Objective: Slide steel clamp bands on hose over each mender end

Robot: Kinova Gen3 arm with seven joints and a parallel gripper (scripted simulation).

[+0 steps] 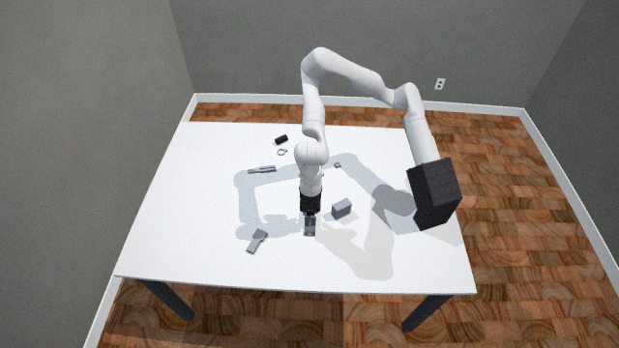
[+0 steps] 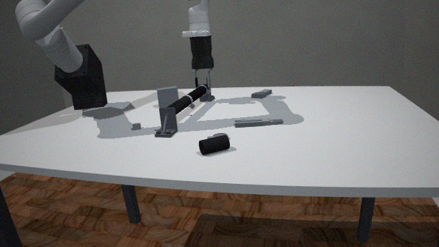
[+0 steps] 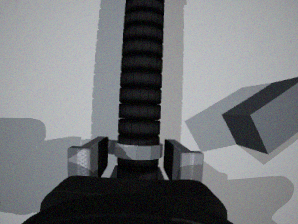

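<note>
The grey block lies 130 mm behind my hand, 10 mm to the right of it and 40 mm below it. Round my hand: short black hose piece (60 mm ahead, 470 mm to the right, 60 mm below); then flat grey piece (220 mm ahead, 60 mm to the left, 70 mm below); then small grey piece (180 mm behind, 270 mm to the right, 70 mm below).
</note>
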